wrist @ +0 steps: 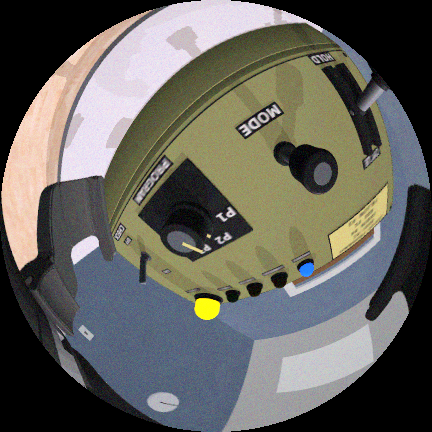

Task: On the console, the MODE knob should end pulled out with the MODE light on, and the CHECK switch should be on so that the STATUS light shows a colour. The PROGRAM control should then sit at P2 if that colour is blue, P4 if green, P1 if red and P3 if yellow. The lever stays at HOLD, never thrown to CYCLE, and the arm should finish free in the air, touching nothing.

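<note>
The olive console (pixel 215 135) fills the middle of the wrist view. The MODE knob (pixel 314 169) stands out on a visible stem. A blue lamp (pixel 306 268) and a large yellow lamp (pixel 207 307) glow along the console's edge; their labels are unreadable. The PROGRAM knob (pixel 185 234) has its pale pointer line towards the partly hidden label beyond P2. The CHECK switch (pixel 143 268) is a thin toggle; its small markings are hard to read. The lever (pixel 372 94) stands out from its slot, its tip leaning to the HOLD side. My gripper (pixel 215 240) is open and empty, its fingers wide apart and clear of the knobs.
Several dark lamps (pixel 254 289) sit between the two lit ones. A yellow note plate (pixel 359 222) with unreadable print is near the lever slot. A pale surface and a wooden surface (pixel 30 130) lie at the upper left. A round white disc (pixel 163 402) shows at the bottom.
</note>
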